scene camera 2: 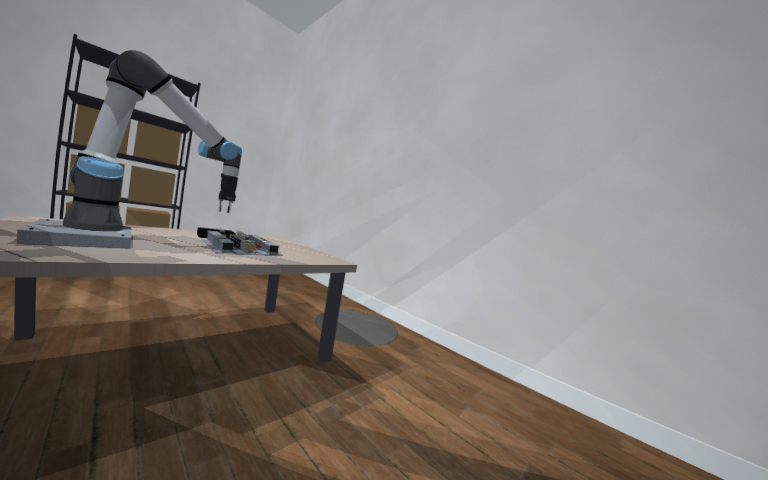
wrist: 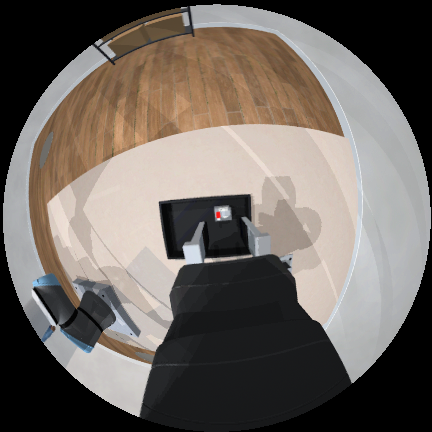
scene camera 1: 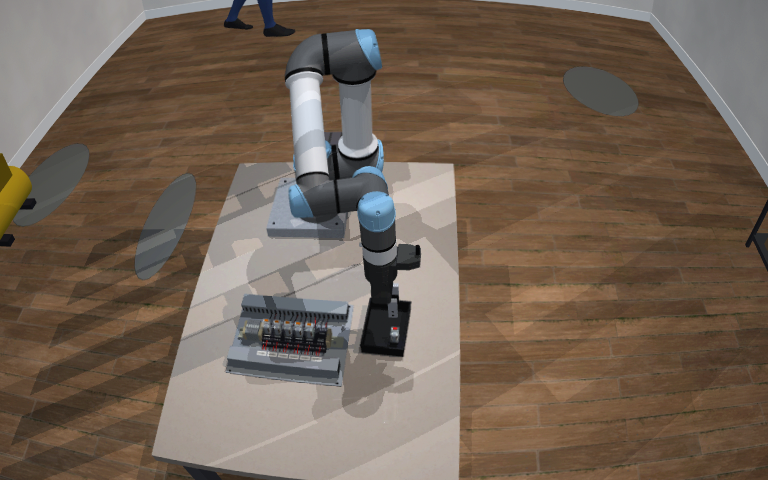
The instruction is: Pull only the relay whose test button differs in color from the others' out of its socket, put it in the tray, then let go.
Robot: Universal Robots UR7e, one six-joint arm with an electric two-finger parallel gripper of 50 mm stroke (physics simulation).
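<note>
The relay with the red test button stands in the black tray, near one end, apart from the fingers. My gripper is open and empty. It hangs above the tray, pointing down, with a gap between its fingertips and the relay. Several relays with orange test buttons sit in a row of sockets on the grey panel. A dark socket at the right end of that row holds no relay. The relays are too small to tell apart in scene camera 2.
The grey panel with raised wire ducts lies left of the tray in scene camera 1. The arm's base plate is at the back of the table. A shelf unit stands behind the arm.
</note>
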